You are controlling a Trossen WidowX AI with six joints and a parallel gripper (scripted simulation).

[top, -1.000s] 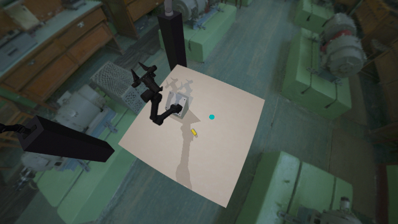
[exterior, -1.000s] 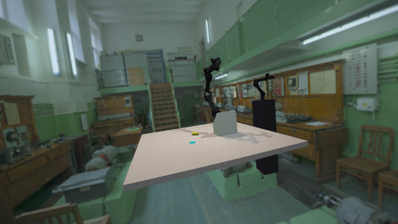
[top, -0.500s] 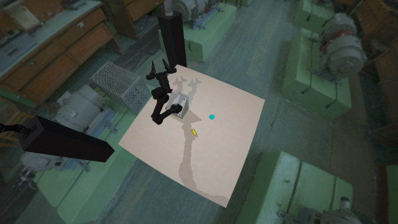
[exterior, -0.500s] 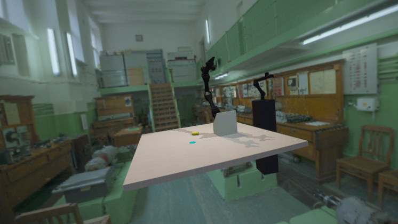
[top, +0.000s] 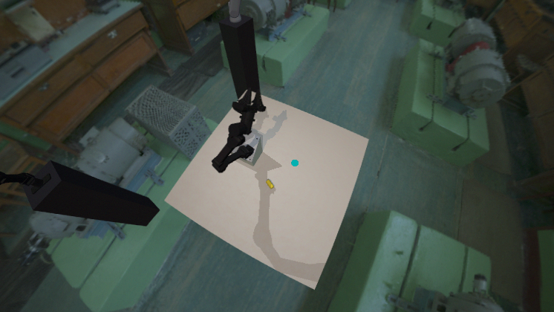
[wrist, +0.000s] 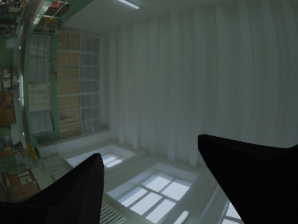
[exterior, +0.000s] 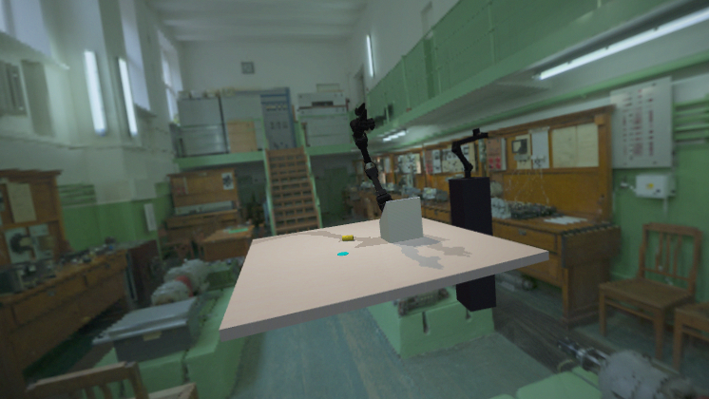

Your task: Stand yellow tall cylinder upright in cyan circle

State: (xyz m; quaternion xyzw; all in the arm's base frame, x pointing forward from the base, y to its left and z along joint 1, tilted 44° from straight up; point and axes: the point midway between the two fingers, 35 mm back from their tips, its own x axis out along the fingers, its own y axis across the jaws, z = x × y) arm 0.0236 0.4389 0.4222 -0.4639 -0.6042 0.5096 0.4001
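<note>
Right now the yellow tall cylinder is 16 cm ahead of my gripper tip, 15 cm to the right of it and 76 cm below it. From my gripper tip the other things lie so: cyan circle: 22 cm ahead, 12 cm to the left, 78 cm below.
</note>
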